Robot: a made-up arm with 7 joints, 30 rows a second.
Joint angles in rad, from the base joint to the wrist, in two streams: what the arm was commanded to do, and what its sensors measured. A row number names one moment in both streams.
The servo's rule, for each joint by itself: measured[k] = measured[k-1] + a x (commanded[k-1-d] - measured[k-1]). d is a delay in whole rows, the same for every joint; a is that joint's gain. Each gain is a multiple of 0.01, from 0.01 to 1. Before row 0 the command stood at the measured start. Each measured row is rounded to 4 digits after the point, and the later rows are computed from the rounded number. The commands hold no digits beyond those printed.
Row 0, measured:
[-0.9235, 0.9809, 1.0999, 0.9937, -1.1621, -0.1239, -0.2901]
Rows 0 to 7, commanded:
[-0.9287, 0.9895, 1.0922, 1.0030, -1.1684, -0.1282, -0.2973]
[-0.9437, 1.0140, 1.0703, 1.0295, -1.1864, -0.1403, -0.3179]
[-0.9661, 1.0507, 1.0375, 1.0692, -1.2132, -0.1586, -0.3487]
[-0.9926, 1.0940, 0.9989, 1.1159, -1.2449, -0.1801, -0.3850]
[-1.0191, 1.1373, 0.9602, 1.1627, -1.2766, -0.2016, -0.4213]
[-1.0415, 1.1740, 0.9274, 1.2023, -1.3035, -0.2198, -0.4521]
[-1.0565, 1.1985, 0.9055, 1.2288, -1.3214, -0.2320, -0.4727]
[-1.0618, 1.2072, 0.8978, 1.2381, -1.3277, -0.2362, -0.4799]
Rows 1 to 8, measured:
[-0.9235, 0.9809, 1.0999, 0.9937, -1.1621, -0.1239, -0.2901]
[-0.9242, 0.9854, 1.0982, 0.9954, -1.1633, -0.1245, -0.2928]
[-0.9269, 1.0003, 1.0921, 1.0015, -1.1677, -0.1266, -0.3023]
[-0.9324, 1.0265, 1.0801, 1.0137, -1.1763, -0.1308, -0.3199]
[-0.9408, 1.0616, 1.0622, 1.0321, -1.1893, -0.1372, -0.3446]
[-0.9518, 1.1010, 1.0398, 1.0556, -1.2059, -0.1456, -0.3737]
[-0.9644, 1.1390, 1.0151, 1.0820, -1.2244, -0.1552, -0.4035]
[-0.9773, 1.1699, 0.9910, 1.1084, -1.2428, -0.1652, -0.4298]
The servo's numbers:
d 1
a 0.14 0.52 0.22 0.18 0.19 0.13 0.38

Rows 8 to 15, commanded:
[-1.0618, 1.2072, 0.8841, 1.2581, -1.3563, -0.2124, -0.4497]
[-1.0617, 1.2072, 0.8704, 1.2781, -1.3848, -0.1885, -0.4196]
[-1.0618, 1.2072, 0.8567, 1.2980, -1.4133, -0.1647, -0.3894]
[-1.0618, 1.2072, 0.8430, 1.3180, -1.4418, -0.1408, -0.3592]
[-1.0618, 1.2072, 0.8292, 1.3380, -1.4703, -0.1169, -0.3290]
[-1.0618, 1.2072, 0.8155, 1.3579, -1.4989, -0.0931, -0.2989]
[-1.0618, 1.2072, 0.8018, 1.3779, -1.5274, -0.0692, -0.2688]
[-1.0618, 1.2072, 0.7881, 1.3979, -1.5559, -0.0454, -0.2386]
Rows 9 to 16, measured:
[-0.9891, 1.1893, 0.9705, 1.1317, -1.2589, -0.1744, -0.4488]
[-0.9993, 1.1986, 0.9515, 1.1545, -1.2774, -0.1793, -0.4491]
[-1.0080, 1.2031, 0.9337, 1.1767, -1.2978, -0.1805, -0.4379]
[-1.0155, 1.2052, 0.9168, 1.1985, -1.3197, -0.1784, -0.4195]
[-1.0220, 1.2062, 0.9006, 1.2200, -1.3429, -0.1735, -0.3966]
[-1.0276, 1.2067, 0.8849, 1.2412, -1.3671, -0.1661, -0.3709]
[-1.0324, 1.2070, 0.8696, 1.2622, -1.3921, -0.1566, -0.3435]
[-1.0365, 1.2071, 0.8547, 1.2830, -1.4178, -0.1452, -0.3151]

